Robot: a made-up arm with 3 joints. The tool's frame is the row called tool.
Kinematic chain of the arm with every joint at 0, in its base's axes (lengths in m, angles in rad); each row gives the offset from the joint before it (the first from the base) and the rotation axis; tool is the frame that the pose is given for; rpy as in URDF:
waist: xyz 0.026 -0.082 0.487 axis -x
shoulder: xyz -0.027 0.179 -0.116 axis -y
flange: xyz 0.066 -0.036 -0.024 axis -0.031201 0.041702 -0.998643
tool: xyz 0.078 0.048 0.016 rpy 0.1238 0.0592 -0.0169
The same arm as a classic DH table. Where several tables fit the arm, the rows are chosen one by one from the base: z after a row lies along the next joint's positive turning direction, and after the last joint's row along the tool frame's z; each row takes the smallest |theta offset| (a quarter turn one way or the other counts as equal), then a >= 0, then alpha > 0; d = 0 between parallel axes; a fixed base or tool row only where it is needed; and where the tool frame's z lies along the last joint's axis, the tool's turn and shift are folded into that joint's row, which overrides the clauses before.
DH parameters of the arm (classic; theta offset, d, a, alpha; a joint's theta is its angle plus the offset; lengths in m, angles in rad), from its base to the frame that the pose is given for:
base (fixed): -1.5708 0.487 0.082 1.5708
waist: -1.5708 0.001 0.116 -1.5708
shoulder: 1.5396 -0.1421 0.0667 1.6125
flange: -0.2998 -0.266 0.0884 -3.0546
tool (fixed): -0.319 -0.2726 0 0

